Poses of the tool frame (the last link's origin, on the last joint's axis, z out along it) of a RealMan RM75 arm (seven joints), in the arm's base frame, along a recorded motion.
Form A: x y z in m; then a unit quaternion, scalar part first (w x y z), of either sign.
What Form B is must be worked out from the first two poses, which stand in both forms.
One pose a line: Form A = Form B
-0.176 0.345 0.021 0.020 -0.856 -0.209 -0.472 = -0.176 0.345 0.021 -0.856 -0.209 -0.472 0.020
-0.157 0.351 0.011 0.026 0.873 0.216 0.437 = -0.157 0.351 0.011 0.873 0.216 0.437 0.026
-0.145 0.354 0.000 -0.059 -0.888 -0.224 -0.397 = -0.145 0.354 0.000 0.888 0.224 0.397 0.059
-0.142 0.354 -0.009 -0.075 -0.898 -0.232 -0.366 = -0.142 0.354 -0.009 0.898 0.232 0.366 0.075
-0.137 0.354 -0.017 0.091 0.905 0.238 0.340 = -0.137 0.354 -0.017 0.905 0.238 0.340 0.091
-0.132 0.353 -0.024 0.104 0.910 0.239 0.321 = -0.132 0.353 -0.024 0.910 0.239 0.321 0.104
